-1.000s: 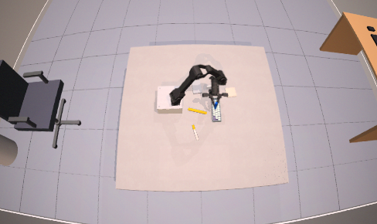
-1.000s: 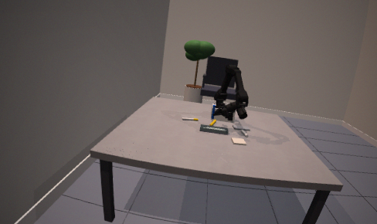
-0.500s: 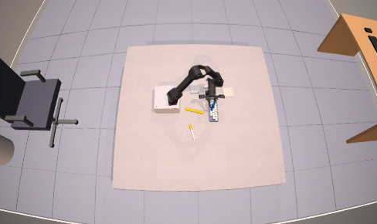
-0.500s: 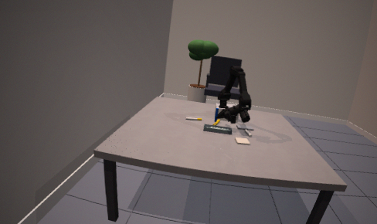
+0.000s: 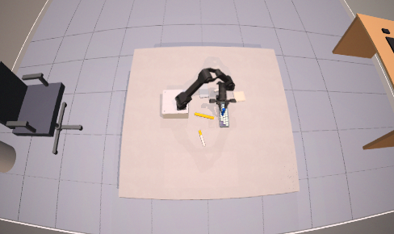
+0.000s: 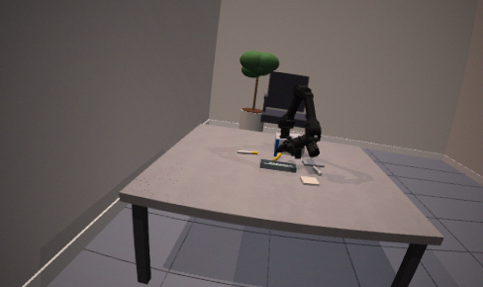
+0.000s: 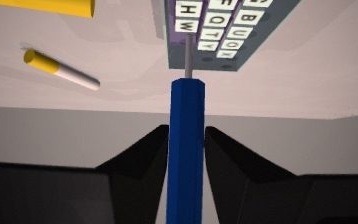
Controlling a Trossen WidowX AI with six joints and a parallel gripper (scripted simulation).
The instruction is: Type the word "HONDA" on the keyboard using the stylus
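Right now the yellow bar is 130 mm behind my gripper tip, 80 mm below it and 20 mm to the left of it. From my gripper tip the other things lie so: yellow-and-white pen (160 mm behind, 140 mm to the right, 80 mm below); grey stylus tip (50 mm below); blue stylus (10 mm below).
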